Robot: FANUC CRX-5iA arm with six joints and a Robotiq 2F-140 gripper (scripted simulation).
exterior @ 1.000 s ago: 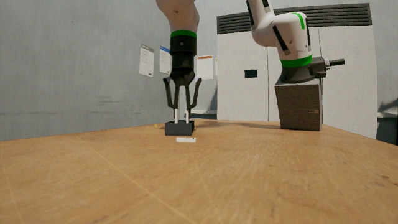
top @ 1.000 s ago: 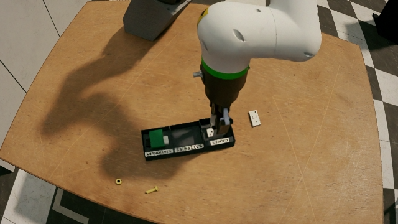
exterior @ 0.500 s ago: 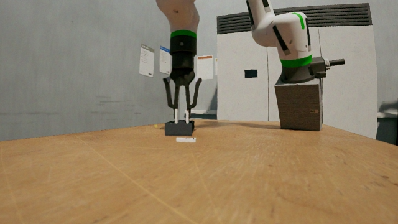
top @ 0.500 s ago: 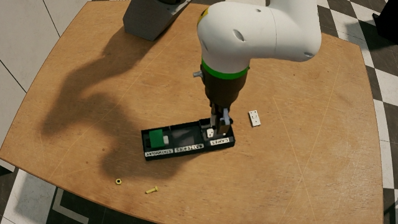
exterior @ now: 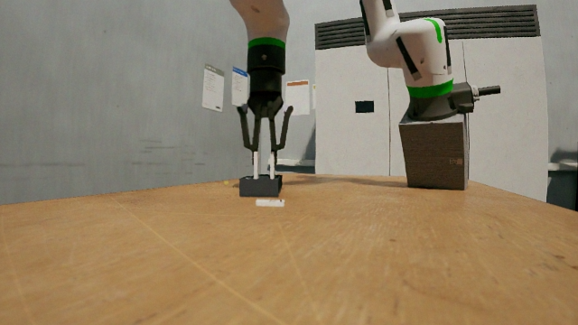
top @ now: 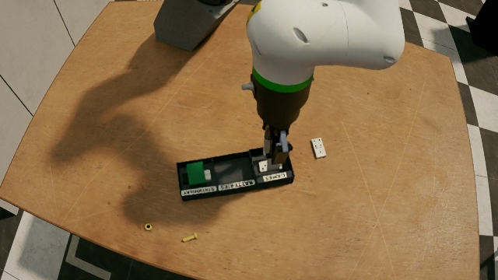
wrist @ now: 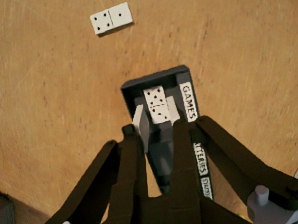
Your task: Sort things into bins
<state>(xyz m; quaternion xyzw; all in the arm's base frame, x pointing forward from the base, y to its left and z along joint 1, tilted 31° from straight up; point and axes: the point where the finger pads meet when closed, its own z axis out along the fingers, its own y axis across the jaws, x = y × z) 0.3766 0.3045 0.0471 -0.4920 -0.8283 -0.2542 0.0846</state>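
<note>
My hand is 10 cm to the right of the white die-like block, 9 cm past it and 6 cm above it. Round my hand: yellow bolt (22 cm ahead, 10 cm to the right, 6 cm below); then flat green block (15 cm to the right, 8 cm ahead, 4 cm below); then black three-part bin tray (7 cm to the right, 5 cm below, 5 cm ahead).
</note>
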